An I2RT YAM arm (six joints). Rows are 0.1 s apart.
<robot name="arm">
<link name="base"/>
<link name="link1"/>
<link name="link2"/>
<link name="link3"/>
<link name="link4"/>
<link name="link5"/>
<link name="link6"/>
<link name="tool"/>
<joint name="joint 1" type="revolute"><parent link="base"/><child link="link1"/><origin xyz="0 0 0.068" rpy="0 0 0"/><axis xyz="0 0 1"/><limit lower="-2.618" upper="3.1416"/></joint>
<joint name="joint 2" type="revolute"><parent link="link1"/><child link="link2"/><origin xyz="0.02 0.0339 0.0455" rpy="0 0 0"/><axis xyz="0 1 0"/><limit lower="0" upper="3.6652"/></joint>
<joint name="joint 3" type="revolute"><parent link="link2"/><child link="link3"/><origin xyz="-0.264 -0.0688 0" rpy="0 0 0"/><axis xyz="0 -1 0"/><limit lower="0" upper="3.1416"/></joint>
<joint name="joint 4" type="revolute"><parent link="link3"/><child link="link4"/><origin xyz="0.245 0.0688 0.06" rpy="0 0 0"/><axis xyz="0 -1 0"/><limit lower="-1.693" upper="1.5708"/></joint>
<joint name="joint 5" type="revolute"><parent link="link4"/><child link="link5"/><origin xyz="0.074 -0.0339 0.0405" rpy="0 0 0"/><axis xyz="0 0 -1"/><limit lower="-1.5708" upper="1.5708"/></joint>
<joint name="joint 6" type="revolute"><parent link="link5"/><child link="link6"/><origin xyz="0.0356 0 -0.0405" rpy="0 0 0"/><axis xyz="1 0 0"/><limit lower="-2.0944" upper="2.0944"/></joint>
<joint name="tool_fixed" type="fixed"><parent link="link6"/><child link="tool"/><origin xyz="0 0 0" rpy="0 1.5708 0"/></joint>
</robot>
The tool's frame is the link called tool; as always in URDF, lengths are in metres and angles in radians.
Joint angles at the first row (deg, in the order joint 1, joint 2, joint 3, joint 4, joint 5, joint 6):
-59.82, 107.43, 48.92, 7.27, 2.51, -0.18
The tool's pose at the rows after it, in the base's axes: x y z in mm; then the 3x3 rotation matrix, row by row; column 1 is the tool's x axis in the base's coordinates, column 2 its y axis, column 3 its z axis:
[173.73 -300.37 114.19], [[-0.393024 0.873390 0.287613], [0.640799 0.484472 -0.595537], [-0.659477 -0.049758 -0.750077]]
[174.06 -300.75 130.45], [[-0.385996 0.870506 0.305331], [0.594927 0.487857 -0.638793], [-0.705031 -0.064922 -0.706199]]
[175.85 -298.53 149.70], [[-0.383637 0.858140 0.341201], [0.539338 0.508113 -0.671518], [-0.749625 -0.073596 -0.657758]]
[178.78 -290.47 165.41], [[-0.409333 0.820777 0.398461], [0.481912 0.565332 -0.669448], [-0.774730 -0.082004 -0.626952]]
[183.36 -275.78 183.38], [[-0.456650 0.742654 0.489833], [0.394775 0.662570 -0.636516], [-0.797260 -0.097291 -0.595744]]
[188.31 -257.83 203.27], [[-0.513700 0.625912 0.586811], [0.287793 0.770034 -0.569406], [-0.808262 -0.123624 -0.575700]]
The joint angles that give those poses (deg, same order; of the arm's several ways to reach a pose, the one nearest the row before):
-59.65, 105.33, 48.70, 7.95, 3.02, -0.88
-59.59, 102.63, 48.56, 9.04, 3.44, -1.82
-59.20, 99.34, 48.48, 9.67, 2.91, -3.06
-58.31, 95.91, 47.90, 9.18, 0.72, -5.46
-56.75, 91.37, 46.94, 7.79, -3.48, -9.54
-54.83, 86.43, 46.78, 4.02, -8.72, -14.90

